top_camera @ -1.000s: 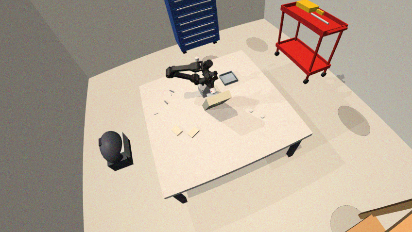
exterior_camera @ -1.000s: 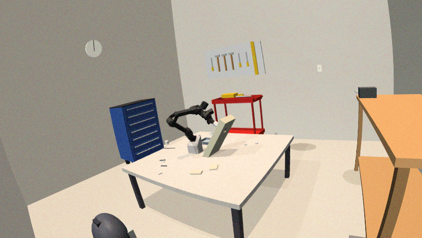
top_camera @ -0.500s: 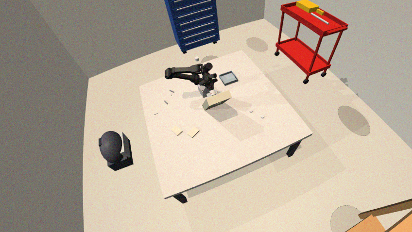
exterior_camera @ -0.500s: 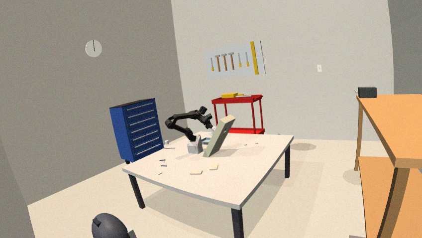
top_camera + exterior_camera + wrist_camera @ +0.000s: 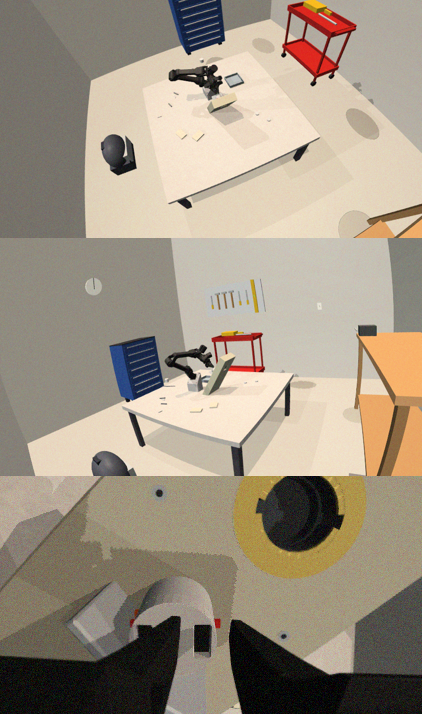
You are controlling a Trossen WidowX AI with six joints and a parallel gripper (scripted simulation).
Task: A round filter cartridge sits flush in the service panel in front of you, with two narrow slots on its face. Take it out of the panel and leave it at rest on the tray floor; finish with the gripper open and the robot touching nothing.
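Now: the round grey filter cartridge 10 mm ahead of my gripper tip and 30 mm below it. The rest, counted from my gripper tip: grey tray (280 mm behind, 320 mm to the left, 240 mm below).
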